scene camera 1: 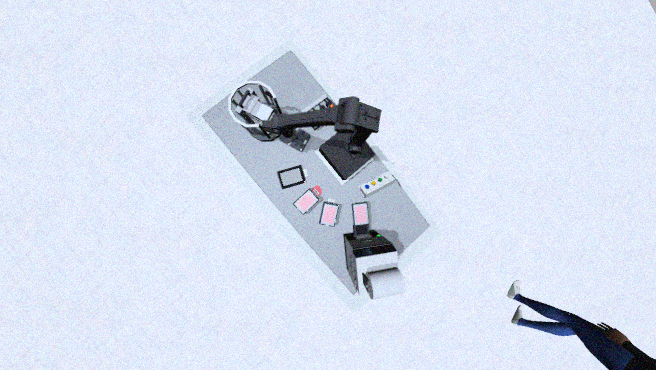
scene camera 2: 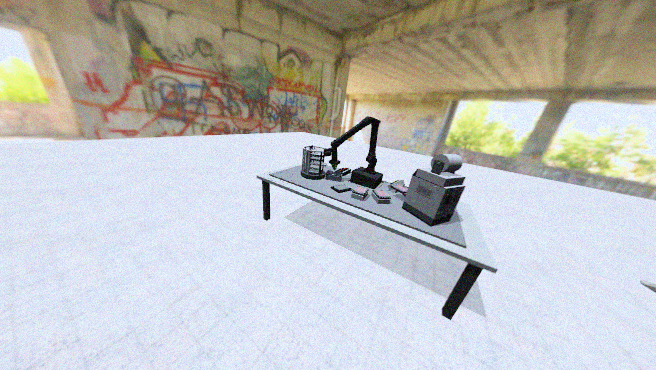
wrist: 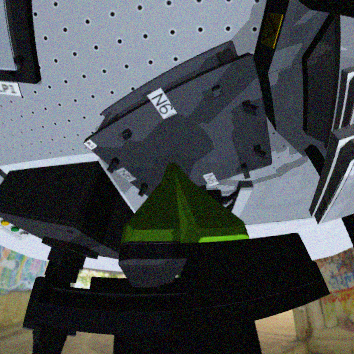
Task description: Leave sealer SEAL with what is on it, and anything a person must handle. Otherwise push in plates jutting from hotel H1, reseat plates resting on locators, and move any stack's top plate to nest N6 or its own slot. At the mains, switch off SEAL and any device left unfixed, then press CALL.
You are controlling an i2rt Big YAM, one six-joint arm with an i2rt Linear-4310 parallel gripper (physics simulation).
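Places are measured from the arm's base along level axes (x right, y ahead, z up), in millimetres.
Pixels of known places: gripper, fingertip midpoint: point(scene camera 1: 292, 137) point(scene camera 2: 334, 170) point(wrist: 171, 168); arm's base at its link origin: point(scene camera 1: 353, 148) point(scene camera 2: 369, 171) point(wrist: 70, 244).
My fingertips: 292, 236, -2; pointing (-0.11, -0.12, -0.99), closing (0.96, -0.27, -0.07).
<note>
Ahead of a thing's pixels: the offset from my fingertips to its top centre, as dx, dy, dz. "spot": to the spot under its first point.
My gripper point(wrist: 171, 168) point(scene camera 2: 334, 166) is shut and empty, its green tips pointing down above the dark nest N6 @(+8, -17, -19) point(wrist: 175, 132) point(scene camera 1: 301, 141), beside hotel H1 @(+214, +53, +204) point(scene camera 1: 230, 107) point(scene camera 2: 313, 176). N6 holds no plate. White-edged plates @(spot: +88, +35, +42) point(wrist: 336, 172) show in the hotel at the right of the wrist view; how far each juts is unclear. Two pink-topped plates or stacks @(-345, +206, -25) point(scene camera 1: 306, 201) @(-505, +154, -25) point(scene camera 1: 329, 214) stand mid-table. Another pink-topped plate @(-631, +6, +10) point(scene camera 1: 360, 213) lies on the tray of the sealer @(-842, +162, +361) point(scene camera 1: 376, 260) point(scene camera 2: 430, 195), which shows a green light. A dark switch strip @(spot: +62, -326, -95) point(scene camera 1: 324, 103) with an orange light is partly behind the arm.
A black frame point(scene camera 1: 280, 182) point(wrist: 31, 50) lies between N6 and the pink plates. A red round piece @(spot: -343, +105, -94) point(scene camera 1: 317, 190) is beside the nearer one. A white panel @(-579, -213, -11) point(scene camera 1: 370, 190) with coloured buttons is near the arm base point(scene camera 1: 345, 160). A person's legs point(scene camera 1: 555, 316) show beyond the table.
</note>
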